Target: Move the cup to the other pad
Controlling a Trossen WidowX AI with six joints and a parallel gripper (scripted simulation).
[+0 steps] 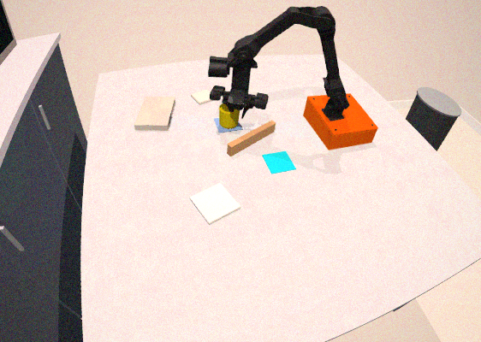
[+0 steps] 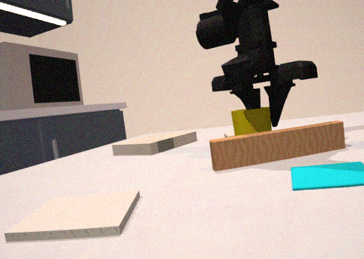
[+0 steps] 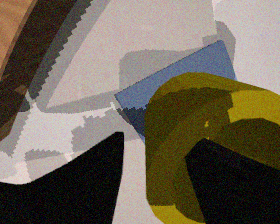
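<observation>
Right now my gripper tip is 5 cm above the light blue pad, 3 cm short of it and 2 cm to the left of it. Also, from my gripper tip: yellow cup (2 cm to the right, 2 cm ahead); then white tile (30 cm to the left, 18 cm ahead, 3 cm below); then wooden bar (9 cm to the left, 3 cm below, 2 cm behind).
</observation>
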